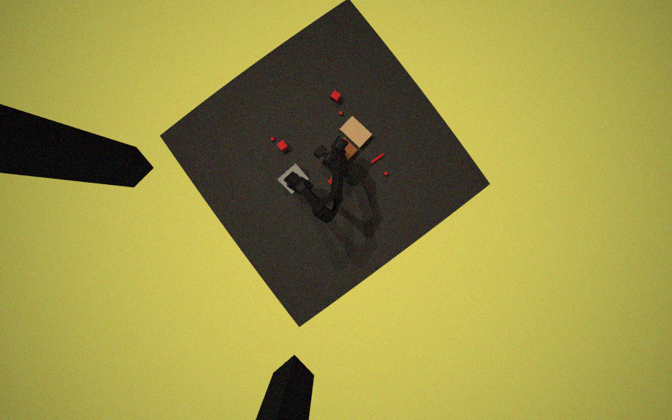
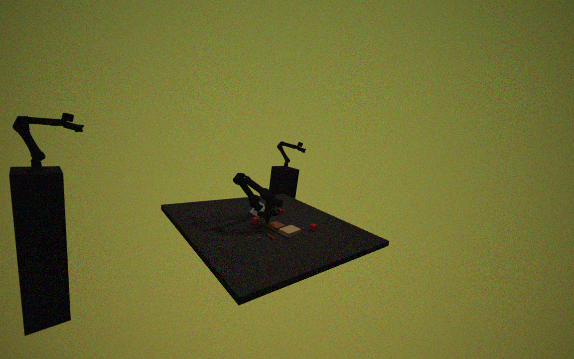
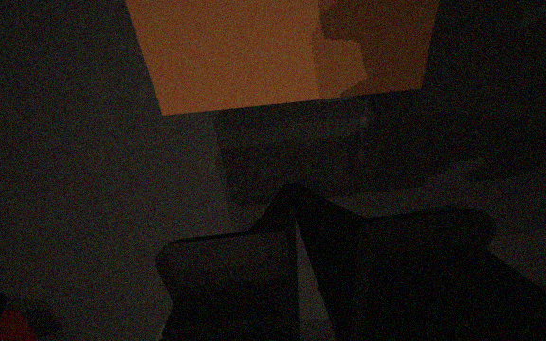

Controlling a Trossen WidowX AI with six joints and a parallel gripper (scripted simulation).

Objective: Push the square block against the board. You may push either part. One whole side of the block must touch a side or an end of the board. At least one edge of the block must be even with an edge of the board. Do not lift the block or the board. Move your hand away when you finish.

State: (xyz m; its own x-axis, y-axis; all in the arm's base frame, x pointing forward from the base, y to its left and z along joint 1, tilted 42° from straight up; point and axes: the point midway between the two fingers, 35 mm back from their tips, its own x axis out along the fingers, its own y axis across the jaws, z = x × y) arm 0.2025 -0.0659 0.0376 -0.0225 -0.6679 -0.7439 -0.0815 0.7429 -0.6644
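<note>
My gripper tip is now 100 mm short of the square block, 10 mm to the right of it and 10 mm below it. The rest, counted from my gripper tip: tan block (210 mm ahead, 40 mm to the left, 10 mm above); then thin red stick (200 mm ahead, 140 mm to the right).
</note>
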